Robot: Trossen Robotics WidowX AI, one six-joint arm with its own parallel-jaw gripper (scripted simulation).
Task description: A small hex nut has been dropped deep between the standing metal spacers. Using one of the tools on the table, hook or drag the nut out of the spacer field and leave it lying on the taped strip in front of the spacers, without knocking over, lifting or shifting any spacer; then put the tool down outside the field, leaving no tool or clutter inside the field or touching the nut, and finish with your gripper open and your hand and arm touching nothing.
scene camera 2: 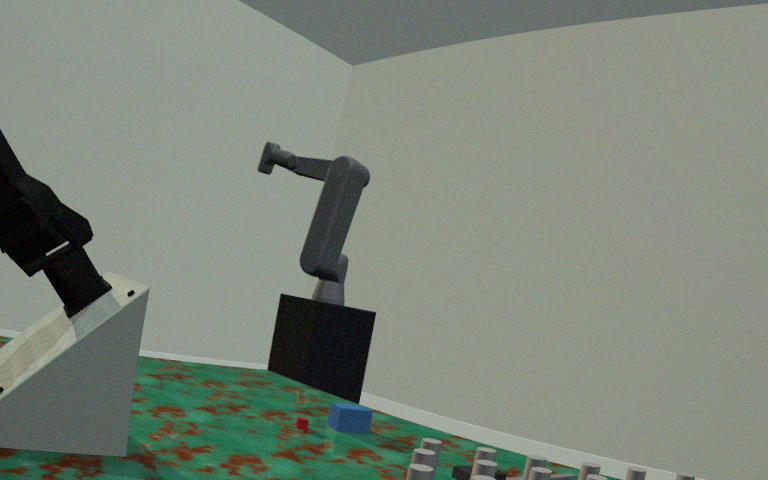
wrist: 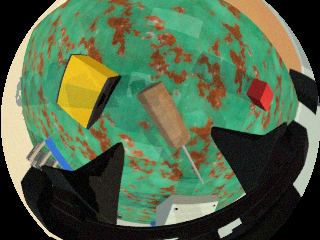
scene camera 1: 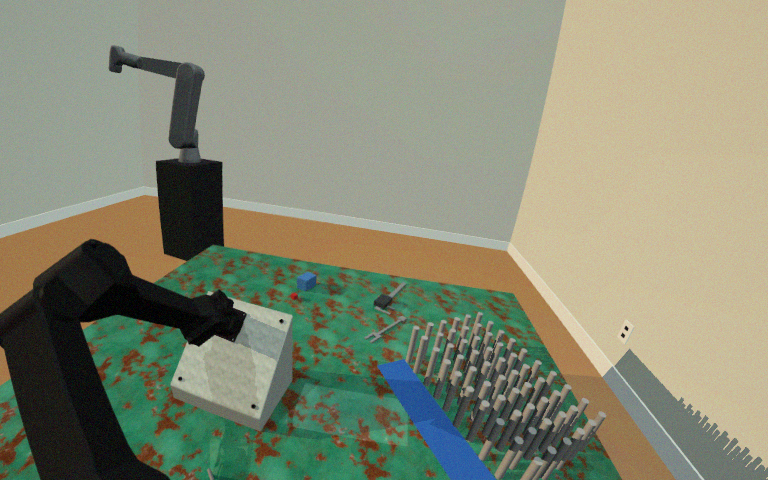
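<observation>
There's a blue cube (scene camera 2: pixel 351 418), and then a yellow block (wrist: pixel 86 85) and a brown-handled pick (wrist: pixel 156 100). The yellow block is out of frame in scene camera 2, and it's out of frame in scene camera 1 as well. As for the gripper (wrist: pixel 169 139), it's open and holding nothing.
</observation>
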